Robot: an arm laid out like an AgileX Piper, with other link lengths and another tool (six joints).
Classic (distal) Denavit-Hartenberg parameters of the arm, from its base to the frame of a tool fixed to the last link. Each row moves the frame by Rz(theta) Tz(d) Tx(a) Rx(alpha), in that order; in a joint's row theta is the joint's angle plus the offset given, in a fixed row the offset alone. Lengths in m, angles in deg.
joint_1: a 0; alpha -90; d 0.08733; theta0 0
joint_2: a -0.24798; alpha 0; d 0; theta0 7.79
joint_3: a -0.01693; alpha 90; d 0; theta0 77.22
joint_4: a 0; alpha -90; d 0.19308; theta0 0
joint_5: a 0; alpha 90; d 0; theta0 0
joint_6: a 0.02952; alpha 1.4; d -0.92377; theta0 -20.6
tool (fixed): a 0; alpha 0; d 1.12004; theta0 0
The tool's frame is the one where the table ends.
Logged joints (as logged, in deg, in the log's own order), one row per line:
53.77 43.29 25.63 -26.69 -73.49 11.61
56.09 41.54 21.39 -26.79 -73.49 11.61
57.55 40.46 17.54 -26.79 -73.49 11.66
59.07 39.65 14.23 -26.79 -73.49 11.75
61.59 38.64 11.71 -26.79 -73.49 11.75
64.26 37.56 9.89 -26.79 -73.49 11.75
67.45 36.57 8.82 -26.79 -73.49 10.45
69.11 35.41 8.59 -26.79 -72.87 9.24
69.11 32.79 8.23 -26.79 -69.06 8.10
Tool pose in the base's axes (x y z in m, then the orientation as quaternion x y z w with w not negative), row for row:
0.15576 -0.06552 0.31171 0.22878 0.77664 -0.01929 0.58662
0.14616 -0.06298 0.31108 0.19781 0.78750 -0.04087 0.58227
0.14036 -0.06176 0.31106 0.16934 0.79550 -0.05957 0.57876
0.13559 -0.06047 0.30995 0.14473 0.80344 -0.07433 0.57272
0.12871 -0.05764 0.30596 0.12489 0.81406 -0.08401 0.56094
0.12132 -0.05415 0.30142 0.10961 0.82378 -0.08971 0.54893
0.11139 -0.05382 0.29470 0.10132 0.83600 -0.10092 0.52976
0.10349 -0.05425 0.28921 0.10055 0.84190 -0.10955 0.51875
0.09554 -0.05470 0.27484 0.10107 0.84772 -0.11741 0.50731
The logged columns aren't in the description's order. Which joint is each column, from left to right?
Columns, left to right: joint_5, joint_2, joint_6, joint_1, joint_3, joint_4.
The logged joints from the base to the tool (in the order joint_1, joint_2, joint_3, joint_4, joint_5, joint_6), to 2 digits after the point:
-26.69 43.29 -73.49 11.61 53.77 25.63
-26.79 41.54 -73.49 11.61 56.09 21.39
-26.79 40.46 -73.49 11.66 57.55 17.54
-26.79 39.65 -73.49 11.75 59.07 14.23
-26.79 38.64 -73.49 11.75 61.59 11.71
-26.79 37.56 -73.49 11.75 64.26 9.89
-26.79 36.57 -73.49 10.45 67.45 8.82
-26.79 35.41 -72.87 9.24 69.11 8.59
-26.79 32.79 -69.06 8.10 69.11 8.23

